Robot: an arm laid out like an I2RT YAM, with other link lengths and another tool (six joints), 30 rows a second.
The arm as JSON. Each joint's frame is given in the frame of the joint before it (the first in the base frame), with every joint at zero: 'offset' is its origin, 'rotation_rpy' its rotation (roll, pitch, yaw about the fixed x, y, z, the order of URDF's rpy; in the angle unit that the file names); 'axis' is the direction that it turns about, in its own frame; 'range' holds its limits. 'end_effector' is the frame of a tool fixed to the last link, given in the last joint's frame.
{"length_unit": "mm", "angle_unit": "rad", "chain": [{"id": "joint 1", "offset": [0.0, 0.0, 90.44], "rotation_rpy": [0.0, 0.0, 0.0], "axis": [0.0, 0.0, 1.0], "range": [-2.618, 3.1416]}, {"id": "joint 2", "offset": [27.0, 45.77, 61.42], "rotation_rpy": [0.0, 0.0, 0.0], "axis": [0.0, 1.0, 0.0], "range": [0.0, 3.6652]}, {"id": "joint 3", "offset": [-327.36, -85.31, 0.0], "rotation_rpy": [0.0, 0.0, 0.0], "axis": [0.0, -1.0, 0.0], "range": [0.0, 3.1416]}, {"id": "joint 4", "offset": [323.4, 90.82, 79.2], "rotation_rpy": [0.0, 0.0, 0.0], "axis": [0.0, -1.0, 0.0], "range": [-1.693, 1.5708]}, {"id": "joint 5", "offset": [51.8, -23.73, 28.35], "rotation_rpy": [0.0, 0.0, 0.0], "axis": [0.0, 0.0, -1.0], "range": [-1.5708, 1.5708]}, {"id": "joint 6", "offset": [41.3, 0.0, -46.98], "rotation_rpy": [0.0, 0.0, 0.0], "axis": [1.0, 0.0, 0.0], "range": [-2.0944, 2.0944]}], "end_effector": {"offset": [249.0, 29.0, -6.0], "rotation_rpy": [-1.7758, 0.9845, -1.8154]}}
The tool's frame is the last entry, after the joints.
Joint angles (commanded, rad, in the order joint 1, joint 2, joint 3, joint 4, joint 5, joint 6), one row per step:
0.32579, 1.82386, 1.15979, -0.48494, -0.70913, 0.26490
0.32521, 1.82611, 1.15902, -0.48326, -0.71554, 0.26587
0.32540, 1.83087, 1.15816, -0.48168, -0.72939, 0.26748
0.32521, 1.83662, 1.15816, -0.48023, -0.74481, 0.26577
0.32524, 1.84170, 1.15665, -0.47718, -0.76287, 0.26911
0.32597, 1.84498, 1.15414, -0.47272, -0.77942, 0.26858
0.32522, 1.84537, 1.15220, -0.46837, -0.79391, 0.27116
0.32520, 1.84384, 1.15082, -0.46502, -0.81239, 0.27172
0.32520, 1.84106, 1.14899, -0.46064, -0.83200, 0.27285
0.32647, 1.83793, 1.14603, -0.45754, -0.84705, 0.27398
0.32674, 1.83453, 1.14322, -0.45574, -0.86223, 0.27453
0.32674, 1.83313, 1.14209, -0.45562, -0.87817, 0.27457
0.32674, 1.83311, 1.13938, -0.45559, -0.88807, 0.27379
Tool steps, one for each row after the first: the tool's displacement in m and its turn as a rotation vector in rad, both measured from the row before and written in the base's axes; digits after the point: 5 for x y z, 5 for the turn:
-0.00071, 0.00081, 0.00003, 0.00520, 0.00384, 0.00137
-0.00226, 0.00223, 0.00028, 0.01083, 0.00904, 0.00471
-0.00220, 0.00234, 0.00046, 0.01189, 0.00733, 0.00718
-0.00267, 0.00276, 0.00097, 0.01475, 0.01112, 0.00500
-0.00278, 0.00272, 0.00126, 0.01394, 0.00572, 0.00764
-0.00150, 0.00192, 0.00246, 0.01335, 0.00430, 0.00333
-0.00236, 0.00271, 0.00434, 0.01719, 0.00253, 0.00701
-0.00243, 0.00282, 0.00513, 0.01873, 0.00157, 0.00721
-0.00294, 0.00239, 0.00382, 0.01409, 0.00220, 0.00671
-0.00279, 0.00189, 0.00395, 0.01389, 0.00262, 0.00617
-0.00264, 0.00187, 0.00373, 0.01389, 0.00433, 0.00653
-0.00235, 0.00089, 0.00119, 0.00770, 0.00478, 0.00451

